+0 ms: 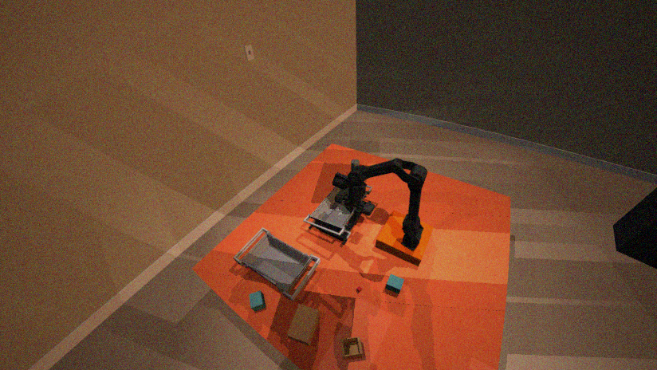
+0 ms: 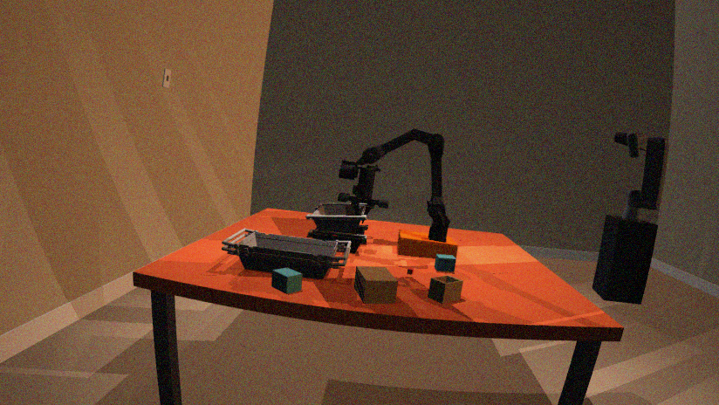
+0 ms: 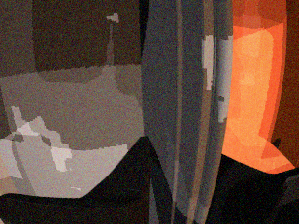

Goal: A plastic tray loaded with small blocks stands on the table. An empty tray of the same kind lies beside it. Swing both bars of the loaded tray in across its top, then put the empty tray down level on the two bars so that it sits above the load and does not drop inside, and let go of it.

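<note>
My gripper tip is 80 mm short of the grey tray, 30 mm below it and 20 mm to the right of it. The rest, counted from my gripper tip: open box: 440 mm to the left, 360 mm behind, 80 mm below.
</note>
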